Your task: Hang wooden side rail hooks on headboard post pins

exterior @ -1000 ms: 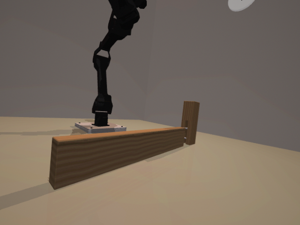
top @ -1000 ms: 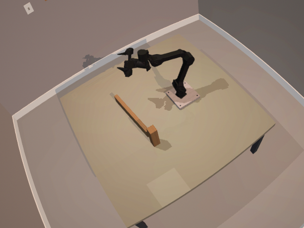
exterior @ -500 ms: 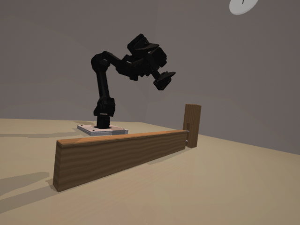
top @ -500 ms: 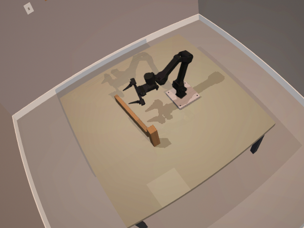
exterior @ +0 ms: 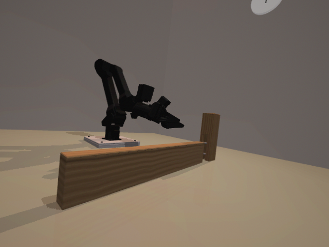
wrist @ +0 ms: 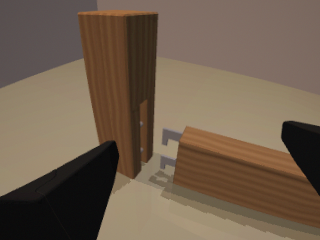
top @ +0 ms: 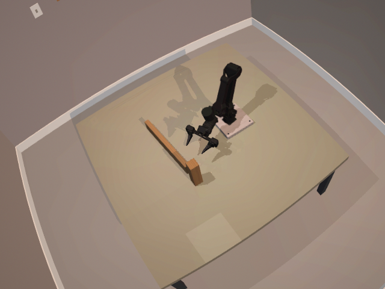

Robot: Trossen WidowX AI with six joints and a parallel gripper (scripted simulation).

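My gripper tip is 8 cm to the right of the headboard post, 8 cm short of it and 5 cm above it.
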